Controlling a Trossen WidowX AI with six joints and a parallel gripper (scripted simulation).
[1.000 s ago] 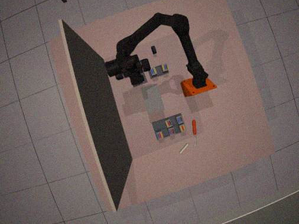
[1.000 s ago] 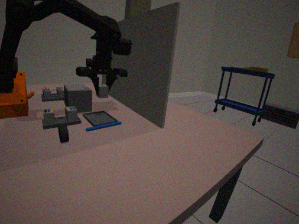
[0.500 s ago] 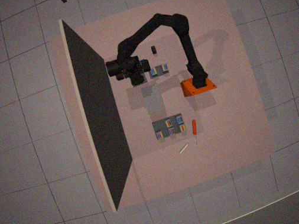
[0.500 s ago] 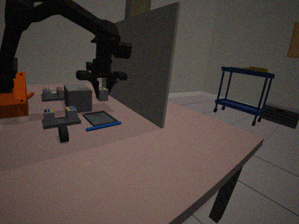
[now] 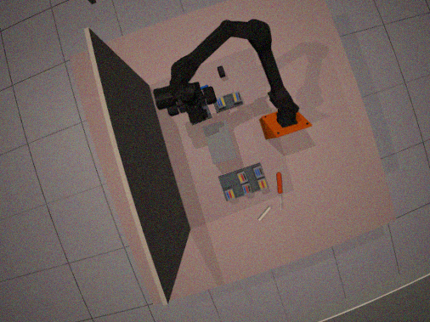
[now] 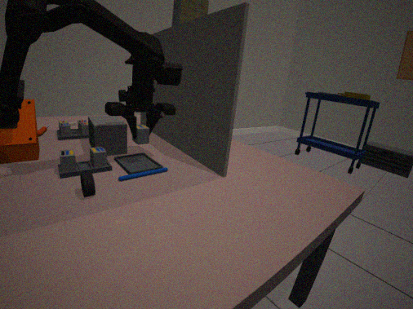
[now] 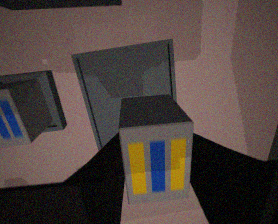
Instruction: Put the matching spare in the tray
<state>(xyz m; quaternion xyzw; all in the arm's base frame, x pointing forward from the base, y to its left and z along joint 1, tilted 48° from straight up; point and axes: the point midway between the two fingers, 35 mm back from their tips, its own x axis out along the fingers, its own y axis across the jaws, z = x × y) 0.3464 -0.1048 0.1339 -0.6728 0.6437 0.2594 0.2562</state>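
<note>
The flat dark tray lies 10 mm behind my gripper tip and 70 mm below it. From my gripper tip the other things lie so: grey mounted unit (60 mm behind, 180 mm to the left, 30 mm below); then blue pen (20 mm behind, 90 mm to the right, 70 mm below); then grey spare (20 mm above).
</note>
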